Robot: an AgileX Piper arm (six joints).
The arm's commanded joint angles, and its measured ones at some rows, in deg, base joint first. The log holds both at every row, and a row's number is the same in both.
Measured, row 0:
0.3 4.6 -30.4 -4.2 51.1 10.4
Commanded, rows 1 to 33:
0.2 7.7 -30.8 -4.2 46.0 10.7
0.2 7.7 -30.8 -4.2 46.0 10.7
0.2 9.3 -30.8 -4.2 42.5 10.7
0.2 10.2 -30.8 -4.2 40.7 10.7
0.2 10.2 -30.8 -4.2 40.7 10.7
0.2 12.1 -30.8 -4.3 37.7 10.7
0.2 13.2 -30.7 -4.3 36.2 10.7
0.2 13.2 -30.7 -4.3 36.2 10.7
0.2 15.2 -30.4 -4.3 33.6 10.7
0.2 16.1 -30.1 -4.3 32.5 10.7
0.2 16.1 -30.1 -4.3 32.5 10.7
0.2 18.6 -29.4 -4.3 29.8 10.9
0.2 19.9 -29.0 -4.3 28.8 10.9
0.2 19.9 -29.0 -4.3 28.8 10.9
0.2 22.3 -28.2 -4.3 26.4 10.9
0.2 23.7 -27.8 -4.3 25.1 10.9
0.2 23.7 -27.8 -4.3 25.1 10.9
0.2 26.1 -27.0 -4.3 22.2 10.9
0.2 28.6 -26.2 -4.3 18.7 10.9
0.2 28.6 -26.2 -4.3 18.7 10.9
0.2 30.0 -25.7 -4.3 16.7 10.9
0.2 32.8 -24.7 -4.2 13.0 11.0
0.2 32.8 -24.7 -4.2 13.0 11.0
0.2 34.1 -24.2 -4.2 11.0 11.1
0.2 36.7 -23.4 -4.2 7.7 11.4
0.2 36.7 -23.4 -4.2 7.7 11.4
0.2 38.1 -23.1 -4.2 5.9 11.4
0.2 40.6 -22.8 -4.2 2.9 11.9
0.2 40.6 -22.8 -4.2 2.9 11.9
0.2 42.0 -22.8 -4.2 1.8 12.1
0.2 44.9 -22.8 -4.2 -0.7 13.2
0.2 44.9 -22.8 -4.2 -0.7 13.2
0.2 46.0 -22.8 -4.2 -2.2 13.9
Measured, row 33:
0.3 43.1 -22.8 -4.2 2.6 12.0
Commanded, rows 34 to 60:
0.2 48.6 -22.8 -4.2 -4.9 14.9
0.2 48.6 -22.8 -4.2 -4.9 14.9
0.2 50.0 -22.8 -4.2 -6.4 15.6
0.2 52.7 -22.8 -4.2 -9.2 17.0
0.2 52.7 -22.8 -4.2 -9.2 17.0
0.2 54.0 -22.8 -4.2 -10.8 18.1
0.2 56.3 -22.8 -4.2 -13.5 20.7
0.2 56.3 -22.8 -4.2 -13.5 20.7
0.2 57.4 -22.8 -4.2 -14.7 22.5
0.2 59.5 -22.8 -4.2 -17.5 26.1
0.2 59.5 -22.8 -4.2 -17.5 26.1
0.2 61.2 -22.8 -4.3 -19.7 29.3
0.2 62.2 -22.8 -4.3 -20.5 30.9
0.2 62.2 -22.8 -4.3 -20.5 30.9
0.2 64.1 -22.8 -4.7 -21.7 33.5
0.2 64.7 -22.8 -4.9 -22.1 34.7
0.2 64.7 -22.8 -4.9 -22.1 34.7
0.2 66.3 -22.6 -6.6 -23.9 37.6
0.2 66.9 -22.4 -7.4 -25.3 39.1
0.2 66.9 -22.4 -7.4 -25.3 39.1
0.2 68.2 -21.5 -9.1 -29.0 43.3
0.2 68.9 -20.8 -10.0 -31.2 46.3
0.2 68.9 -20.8 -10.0 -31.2 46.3
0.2 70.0 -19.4 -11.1 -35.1 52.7
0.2 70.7 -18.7 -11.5 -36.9 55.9
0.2 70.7 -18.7 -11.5 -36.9 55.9
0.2 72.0 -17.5 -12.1 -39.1 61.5
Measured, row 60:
0.3 70.6 -18.9 -10.4 -34.7 53.3
